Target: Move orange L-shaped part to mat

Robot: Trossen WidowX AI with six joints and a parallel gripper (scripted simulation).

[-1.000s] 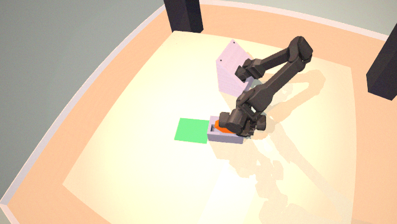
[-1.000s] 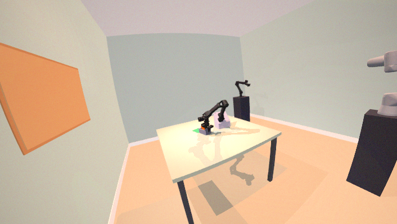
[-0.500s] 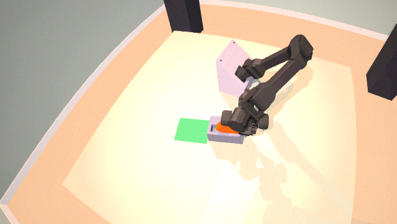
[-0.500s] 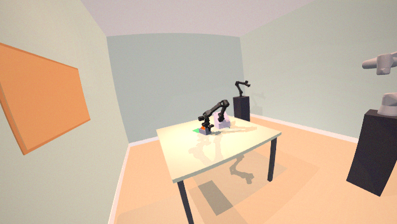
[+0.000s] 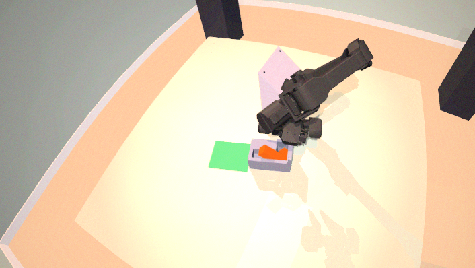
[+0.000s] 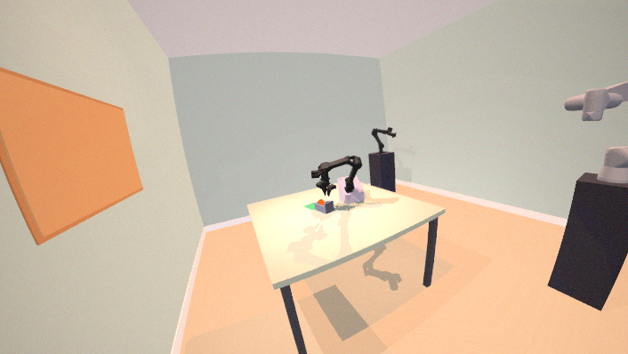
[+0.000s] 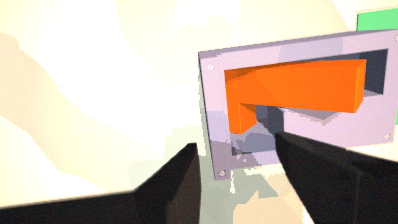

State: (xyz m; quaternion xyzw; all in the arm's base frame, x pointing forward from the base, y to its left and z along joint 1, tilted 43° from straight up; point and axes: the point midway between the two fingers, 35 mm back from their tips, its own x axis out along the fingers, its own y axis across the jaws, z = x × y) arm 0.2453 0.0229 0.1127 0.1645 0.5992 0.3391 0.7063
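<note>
The orange L-shaped part lies 4 cm to the right of my gripper tip and 10 cm below it. Round my gripper tip: green mat: 5 cm ahead, 21 cm to the right, 16 cm below.
</note>
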